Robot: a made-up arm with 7 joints.
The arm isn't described. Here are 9 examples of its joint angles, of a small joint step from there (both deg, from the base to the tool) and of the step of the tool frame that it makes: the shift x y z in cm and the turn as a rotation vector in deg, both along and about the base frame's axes.
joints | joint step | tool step
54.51 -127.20 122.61 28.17 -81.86 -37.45 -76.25 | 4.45 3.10 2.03 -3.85 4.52 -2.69 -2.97 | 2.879 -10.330 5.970 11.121 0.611 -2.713
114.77 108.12 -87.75 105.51 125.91 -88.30 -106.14 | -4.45 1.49 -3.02 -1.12 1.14 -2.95 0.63 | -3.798 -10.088 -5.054 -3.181 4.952 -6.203
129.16 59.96 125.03 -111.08 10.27 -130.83 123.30 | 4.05 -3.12 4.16 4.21 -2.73 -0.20 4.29 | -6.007 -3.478 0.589 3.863 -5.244 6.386
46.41 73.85 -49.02 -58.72 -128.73 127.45 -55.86 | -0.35 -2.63 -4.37 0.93 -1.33 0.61 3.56 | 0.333 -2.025 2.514 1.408 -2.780 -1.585
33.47 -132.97 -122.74 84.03 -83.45 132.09 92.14 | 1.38 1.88 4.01 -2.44 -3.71 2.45 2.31 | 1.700 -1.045 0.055 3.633 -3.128 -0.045
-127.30 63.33 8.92 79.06 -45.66 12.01 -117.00 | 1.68 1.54 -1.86 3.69 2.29 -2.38 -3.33 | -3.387 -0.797 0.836 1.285 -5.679 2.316
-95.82 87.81 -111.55 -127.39 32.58 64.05 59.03 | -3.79 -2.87 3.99 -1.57 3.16 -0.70 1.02 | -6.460 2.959 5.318 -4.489 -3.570 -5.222
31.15 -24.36 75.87 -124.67 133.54 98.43 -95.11 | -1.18 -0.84 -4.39 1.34 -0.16 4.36 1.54 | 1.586 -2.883 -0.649 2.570 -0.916 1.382
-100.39 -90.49 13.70 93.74 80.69 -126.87 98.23 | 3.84 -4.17 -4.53 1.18 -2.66 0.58 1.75 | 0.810 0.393 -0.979 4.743 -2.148 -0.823
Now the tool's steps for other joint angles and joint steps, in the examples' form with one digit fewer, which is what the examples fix.
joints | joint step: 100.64 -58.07 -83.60 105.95 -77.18 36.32 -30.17 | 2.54 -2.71 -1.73 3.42 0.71 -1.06 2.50
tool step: -1.75 -5.88 -0.69 3.69 -2.50 5.36
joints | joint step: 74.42 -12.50 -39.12 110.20 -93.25 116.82 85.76 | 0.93 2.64 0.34 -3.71 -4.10 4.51 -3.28
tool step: 2.37 6.19 0.97 7.08 -0.45 -10.48
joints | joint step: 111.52 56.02 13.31 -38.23 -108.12 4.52 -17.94 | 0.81 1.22 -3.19 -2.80 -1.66 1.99 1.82
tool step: 5.23 -5.00 -2.50 -2.61 2.66 -8.79
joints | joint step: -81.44 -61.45 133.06 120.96 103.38 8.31 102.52 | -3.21 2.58 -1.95 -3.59 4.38 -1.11 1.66
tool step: -0.33 10.41 3.22 -1.20 -2.98 8.95
